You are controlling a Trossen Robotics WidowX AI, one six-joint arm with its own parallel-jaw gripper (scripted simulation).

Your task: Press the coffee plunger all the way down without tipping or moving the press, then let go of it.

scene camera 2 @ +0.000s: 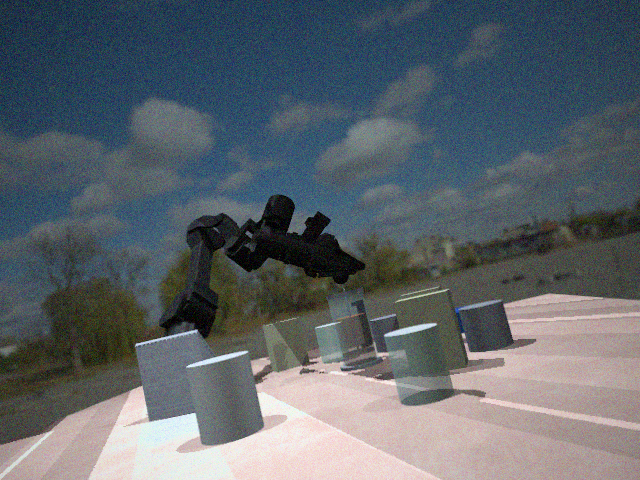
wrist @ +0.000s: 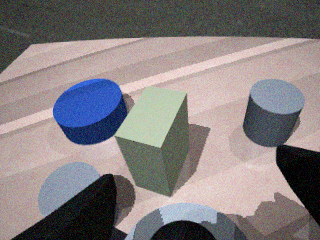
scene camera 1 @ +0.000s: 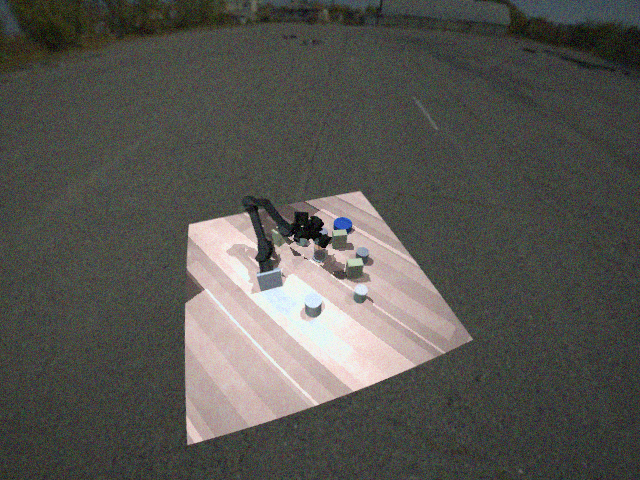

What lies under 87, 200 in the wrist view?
My gripper.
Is my gripper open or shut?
Open.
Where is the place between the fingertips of my gripper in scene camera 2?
360, 269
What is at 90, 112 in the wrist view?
A blue cylinder.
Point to a grey cylinder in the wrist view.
At 65, 182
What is my gripper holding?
Nothing.
